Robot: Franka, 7 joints.
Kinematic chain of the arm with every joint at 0, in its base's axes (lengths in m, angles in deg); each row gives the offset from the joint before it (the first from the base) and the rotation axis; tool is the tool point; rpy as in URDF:
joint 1: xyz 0 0 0.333 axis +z
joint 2: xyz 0 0 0 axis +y
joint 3: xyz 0 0 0.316 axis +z
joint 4: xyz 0.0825 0 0 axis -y
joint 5: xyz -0.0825 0 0.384 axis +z
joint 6: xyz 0 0 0 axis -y
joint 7: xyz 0.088 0 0 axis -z
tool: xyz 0 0 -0.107 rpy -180 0 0
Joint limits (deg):
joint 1: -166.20..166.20
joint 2: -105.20..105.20
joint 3: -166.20..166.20
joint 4: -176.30..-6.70
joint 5: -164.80..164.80
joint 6: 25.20..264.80
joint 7: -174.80..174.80
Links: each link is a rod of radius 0.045 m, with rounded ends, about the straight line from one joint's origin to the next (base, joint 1, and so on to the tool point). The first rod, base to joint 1, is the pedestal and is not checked.
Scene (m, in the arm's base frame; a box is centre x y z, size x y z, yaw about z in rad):
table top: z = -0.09
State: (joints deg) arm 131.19 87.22 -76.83 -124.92 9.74 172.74 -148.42
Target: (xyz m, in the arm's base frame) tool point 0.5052 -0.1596 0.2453
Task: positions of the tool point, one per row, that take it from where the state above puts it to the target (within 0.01 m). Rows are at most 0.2 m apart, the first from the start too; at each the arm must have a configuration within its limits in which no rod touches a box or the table.
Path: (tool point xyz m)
1: 0.4299 0.3892 0.2219
2: 0.5045 0.2596 0.2253
3: 0.5422 0.1182 0.2305
4: 0.5418 -0.0248 0.2372
5: 0.5052 -0.1596 0.2453

